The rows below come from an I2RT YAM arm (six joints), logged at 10 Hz.
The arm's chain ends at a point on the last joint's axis. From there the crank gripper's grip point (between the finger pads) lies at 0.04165 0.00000 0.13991 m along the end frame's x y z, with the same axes.
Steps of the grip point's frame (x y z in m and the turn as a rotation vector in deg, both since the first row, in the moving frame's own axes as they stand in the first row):
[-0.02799 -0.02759 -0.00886 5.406 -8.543 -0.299]
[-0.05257 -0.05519 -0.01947 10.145 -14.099 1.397]
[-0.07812 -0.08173 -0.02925 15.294 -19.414 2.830]
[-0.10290 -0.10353 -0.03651 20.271 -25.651 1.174]
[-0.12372 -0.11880 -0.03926 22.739 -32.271 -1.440]
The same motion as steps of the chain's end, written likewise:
[-0.00674 -0.01400 -0.01286 5.406 -8.543 -0.299]
[-0.01771 -0.03048 -0.02327 10.145 -14.099 1.397]
[-0.03069 -0.04453 -0.03038 15.294 -19.414 2.830]
[-0.04003 -0.05365 -0.03214 20.271 -25.651 1.174]
[-0.04398 -0.06308 -0.02879 22.739 -32.271 -1.440]

